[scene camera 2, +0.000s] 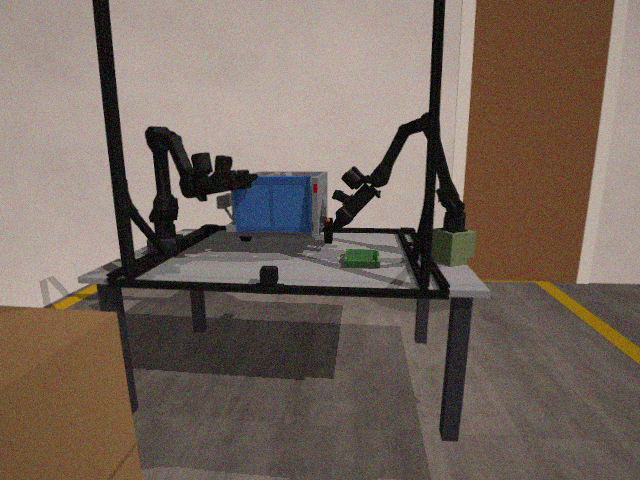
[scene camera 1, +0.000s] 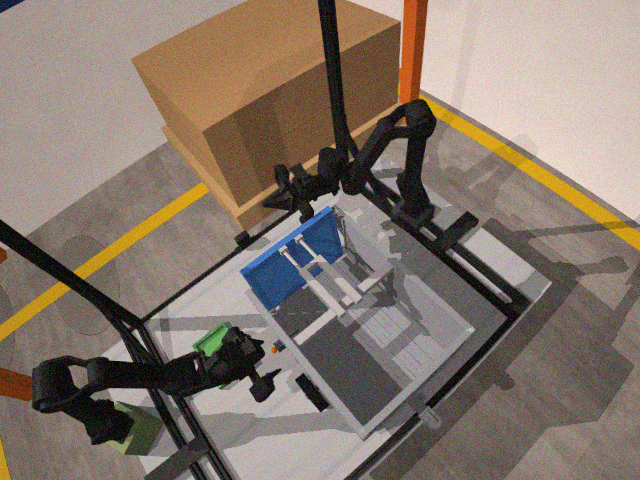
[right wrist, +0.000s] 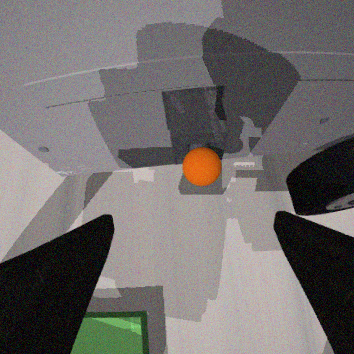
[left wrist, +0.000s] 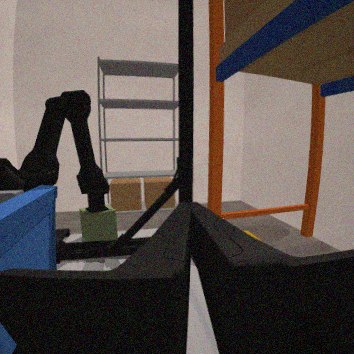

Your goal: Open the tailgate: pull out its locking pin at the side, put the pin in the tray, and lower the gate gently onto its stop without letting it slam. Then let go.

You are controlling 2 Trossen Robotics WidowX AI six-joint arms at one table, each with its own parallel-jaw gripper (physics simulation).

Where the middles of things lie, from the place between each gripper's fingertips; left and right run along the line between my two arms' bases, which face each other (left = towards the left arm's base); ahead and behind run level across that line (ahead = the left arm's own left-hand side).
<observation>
Right now the orange-knobbed locking pin (right wrist: 201,166) is 5 cm to the left of my right hand and 3 cm above it. Round my right hand: grey truck bed (right wrist: 93,93) (20 cm to the left, 11 cm ahead, 6 cm above).
I see the orange-knobbed locking pin 250 mm ahead of my left hand, 180 mm below it and 160 mm to the right of it. The rest, counted from my left hand: grey truck bed 360 mm ahead, 150 mm below, 10 mm to the right.
</observation>
